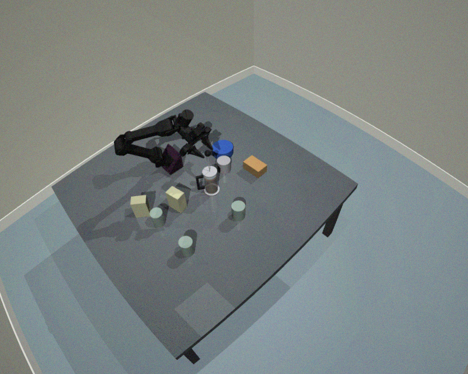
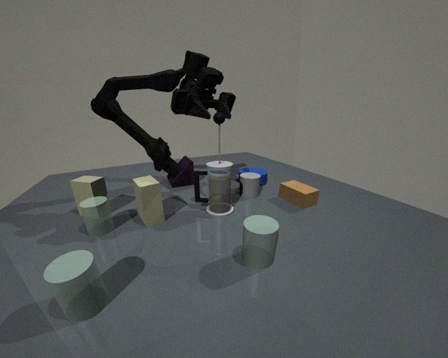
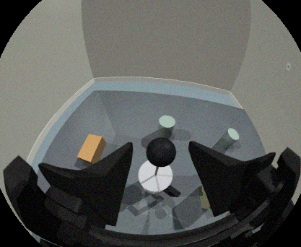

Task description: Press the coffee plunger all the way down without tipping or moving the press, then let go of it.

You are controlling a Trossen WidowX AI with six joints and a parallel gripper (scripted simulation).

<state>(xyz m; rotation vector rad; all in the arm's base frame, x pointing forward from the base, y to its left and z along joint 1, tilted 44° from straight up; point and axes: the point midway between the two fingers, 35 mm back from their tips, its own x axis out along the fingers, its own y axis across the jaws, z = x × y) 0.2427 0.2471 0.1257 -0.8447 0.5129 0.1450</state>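
Right now my gripper tip is 13 cm above the glass coffee press, 2 cm to the left of it and 1 cm past it. From my gripper tip the other things lie so: grey cylinder 23 cm below, 13 cm to the left, 9 cm behind; orange box 26 cm to the left, 24 cm below, 1 cm ahead.
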